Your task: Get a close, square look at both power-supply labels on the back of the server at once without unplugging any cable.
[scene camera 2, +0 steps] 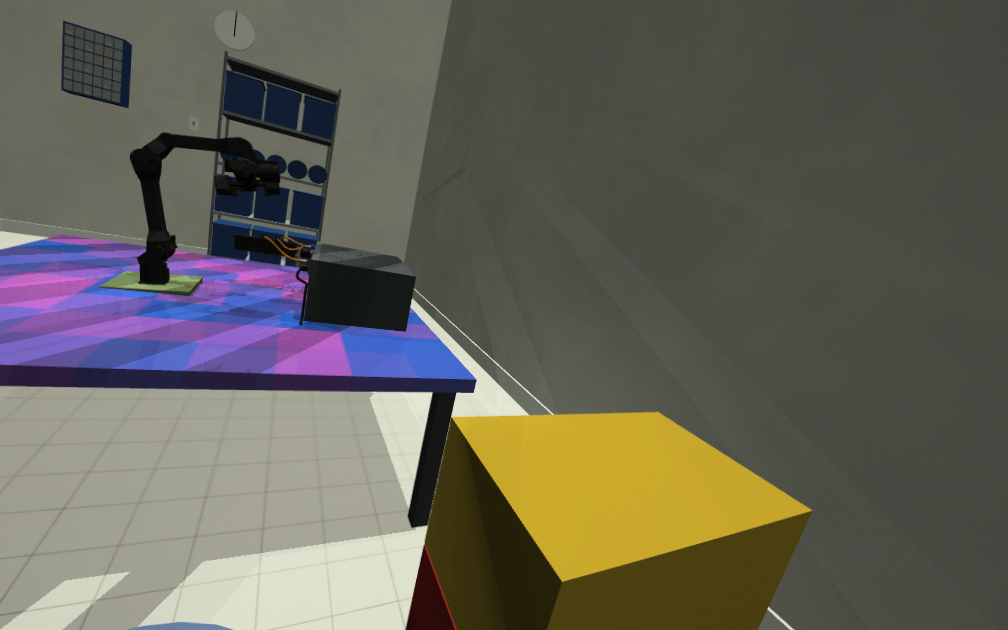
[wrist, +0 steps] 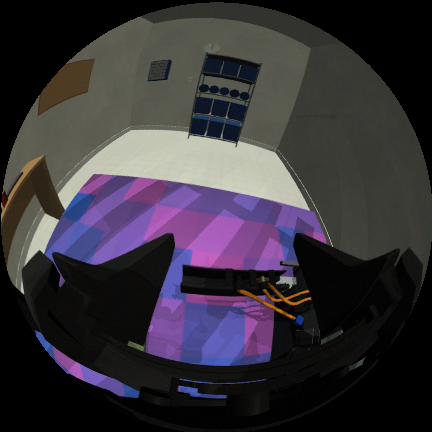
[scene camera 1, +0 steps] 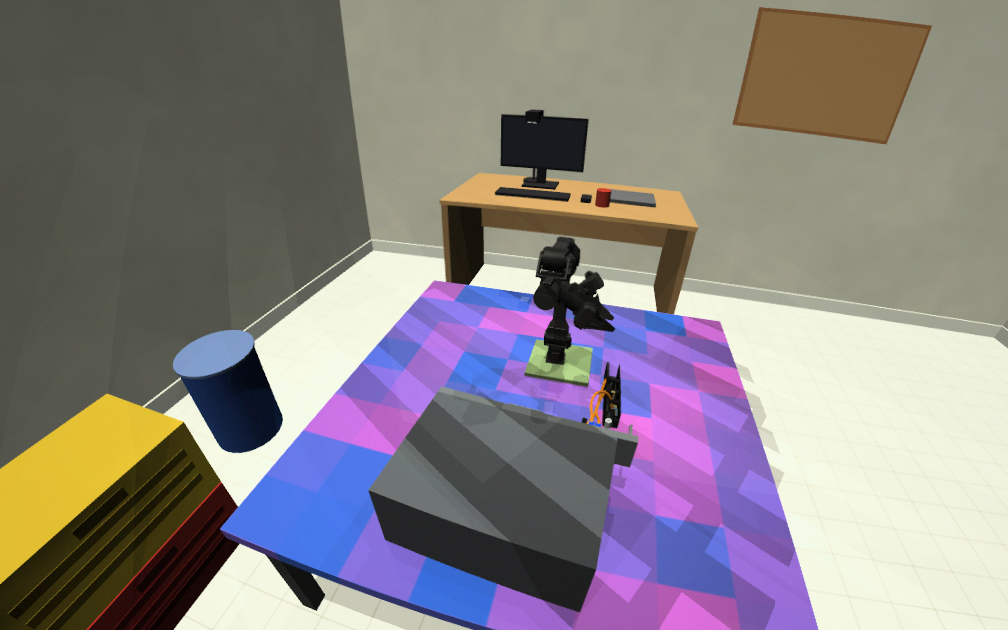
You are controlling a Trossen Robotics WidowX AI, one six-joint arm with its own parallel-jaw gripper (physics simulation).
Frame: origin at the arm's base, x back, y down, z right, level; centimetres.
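Seen in the pictures: gripper, fingertip midpoint: [scene camera 2: 251, 195] [wrist: 236, 240] [scene camera 1: 613, 324]; arm's base, link origin: [scene camera 2: 153, 281] [scene camera 1: 555, 358].
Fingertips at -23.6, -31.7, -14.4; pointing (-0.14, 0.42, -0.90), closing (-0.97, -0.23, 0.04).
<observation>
Offsets run from my fingertips to a thing's top centre, as dx, dy, dz. "spot": to the spot under its first point. Level surfaces: height alone.
The dark grey server [scene camera 1: 498, 468] [scene camera 2: 360, 293] sits on the table, its back towards the arm. Orange cables {spot: -10.9, +17.9, +1.6} [scene camera 1: 595, 404] [scene camera 2: 278, 246] [wrist: 272, 304] run from its back to a black cable arm [scene camera 1: 612, 397] [scene camera 2: 251, 242] [wrist: 210, 280] that sticks out from one side. A blue plug {-21.4, +19.3, +7.6} [wrist: 299, 320] ends one cable in the wrist view. My gripper [scene camera 1: 605, 324] [scene camera 2: 249, 189] [wrist: 235, 240] is open and empty, raised above the table on the cable arm's side. The power-supply labels cannot be made out; in the wrist view the right finger covers part of the server's back.
The patterned table {dy +32.7} [scene camera 1: 334, 475] [scene camera 2: 223, 349] [wrist: 210, 225] carries the arm's green base plate [scene camera 1: 538, 367] [scene camera 2: 189, 285]. A black cable loop {spot: -16.2, +22.0, +22.8} [scene camera 2: 300, 274] hangs at the server's back. A blue bin [scene camera 1: 234, 393] and a yellow cabinet [scene camera 1: 89, 460] [scene camera 2: 631, 475] stand on the floor beside the table.
</observation>
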